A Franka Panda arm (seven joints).
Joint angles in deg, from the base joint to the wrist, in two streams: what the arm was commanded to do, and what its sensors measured. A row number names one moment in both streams.
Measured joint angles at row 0: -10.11, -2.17, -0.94, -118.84, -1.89, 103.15, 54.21
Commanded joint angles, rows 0 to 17: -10.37, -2.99, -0.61, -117.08, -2.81, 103.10, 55.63; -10.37, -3.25, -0.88, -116.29, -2.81, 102.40, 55.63; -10.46, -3.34, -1.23, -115.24, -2.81, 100.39, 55.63; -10.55, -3.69, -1.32, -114.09, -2.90, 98.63, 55.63; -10.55, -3.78, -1.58, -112.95, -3.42, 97.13, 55.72; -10.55, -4.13, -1.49, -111.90, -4.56, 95.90, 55.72; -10.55, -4.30, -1.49, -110.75, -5.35, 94.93, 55.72; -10.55, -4.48, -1.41, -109.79, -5.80, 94.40, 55.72; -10.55, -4.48, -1.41, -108.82, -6.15, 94.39, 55.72; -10.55, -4.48, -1.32, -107.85, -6.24, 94.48, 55.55; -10.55, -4.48, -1.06, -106.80, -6.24, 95.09, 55.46; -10.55, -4.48, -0.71, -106.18, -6.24, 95.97, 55.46; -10.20, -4.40, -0.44, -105.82, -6.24, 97.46, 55.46; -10.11, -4.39, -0.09, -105.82, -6.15, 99.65, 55.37; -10.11, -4.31, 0.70, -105.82, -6.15, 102.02, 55.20; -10.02, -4.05, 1.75, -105.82, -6.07, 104.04, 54.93; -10.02, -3.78, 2.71, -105.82, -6.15, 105.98, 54.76; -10.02, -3.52, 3.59, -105.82, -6.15, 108.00, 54.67
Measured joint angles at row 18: -10.02, -4.44, 0.75, -106.42, -5.02, 103.29, 54.21
